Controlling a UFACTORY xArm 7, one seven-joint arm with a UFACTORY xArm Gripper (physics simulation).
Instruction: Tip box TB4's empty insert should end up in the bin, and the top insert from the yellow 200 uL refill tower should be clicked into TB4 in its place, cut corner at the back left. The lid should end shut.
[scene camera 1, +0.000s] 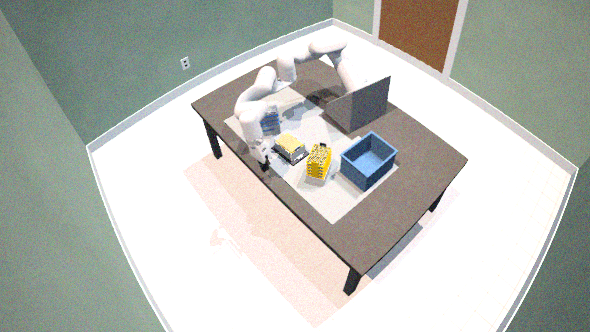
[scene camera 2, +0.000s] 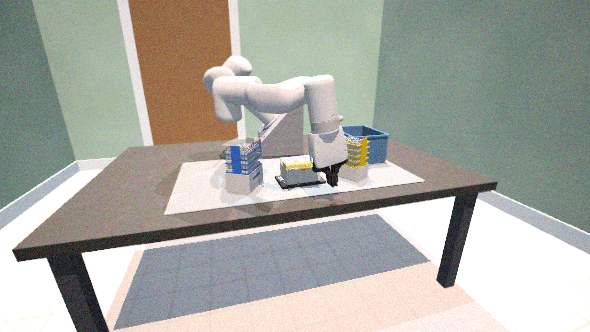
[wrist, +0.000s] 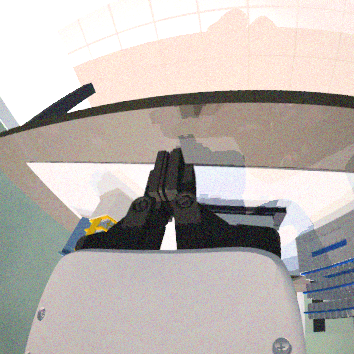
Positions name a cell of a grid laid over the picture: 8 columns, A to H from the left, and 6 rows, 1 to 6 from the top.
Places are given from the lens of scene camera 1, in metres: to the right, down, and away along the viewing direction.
blue bin (scene camera 1: E3): 0.34, -0.02, 1.53
